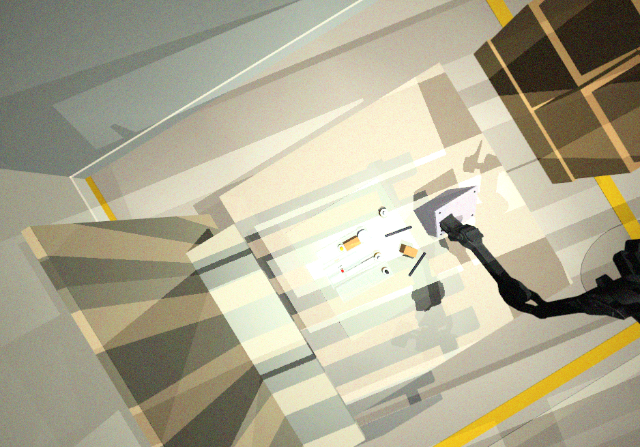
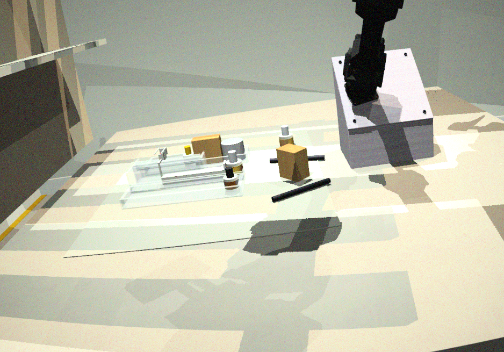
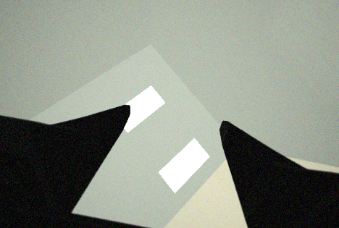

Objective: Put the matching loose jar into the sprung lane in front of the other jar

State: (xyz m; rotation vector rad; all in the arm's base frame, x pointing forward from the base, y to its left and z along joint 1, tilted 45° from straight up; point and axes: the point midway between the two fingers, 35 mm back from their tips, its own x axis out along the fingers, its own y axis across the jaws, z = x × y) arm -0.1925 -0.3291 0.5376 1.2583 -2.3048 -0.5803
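Right now the grey cylinder is 800 mm below my gripper tip, 430 mm ahead of it and 280 mm to the right of it. Also, from my gripper tip: shelf unit: 940 mm ahead, 460 mm below, 240 mm to the right.
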